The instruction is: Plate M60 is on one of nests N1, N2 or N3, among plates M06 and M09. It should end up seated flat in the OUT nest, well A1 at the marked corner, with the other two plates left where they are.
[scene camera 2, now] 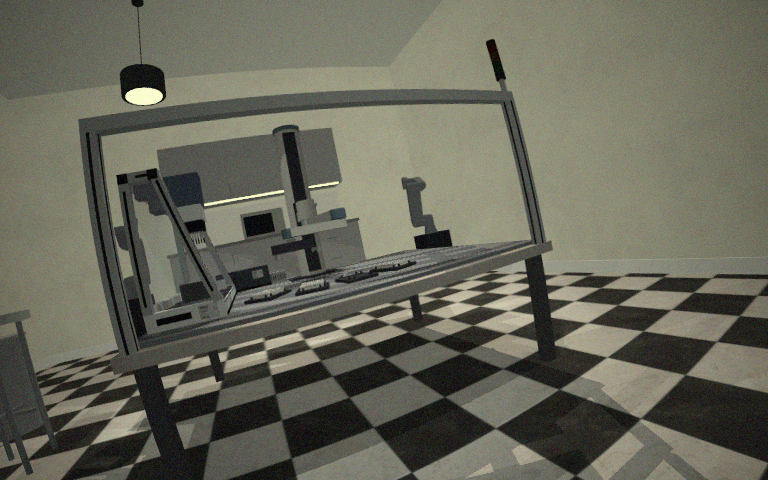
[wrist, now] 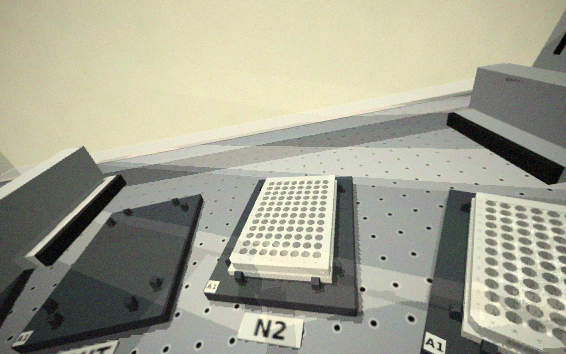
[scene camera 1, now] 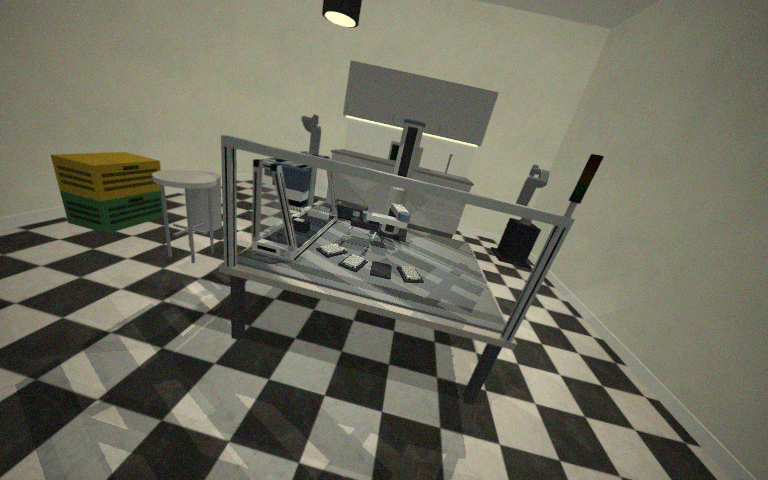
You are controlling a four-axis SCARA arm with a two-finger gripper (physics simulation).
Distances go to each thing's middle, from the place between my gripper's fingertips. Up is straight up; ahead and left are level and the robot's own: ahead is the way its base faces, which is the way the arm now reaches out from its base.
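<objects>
I look at the OUT nest [wrist: 127,278] and find my gripper 80 mm short of it, 180 mm to the right of it and 130 mm above it. Then there is the signal tower [scene camera 1: 594,161], which is 400 mm ahead of my hand, 850 mm to the left of it and 580 mm above it.
</objects>
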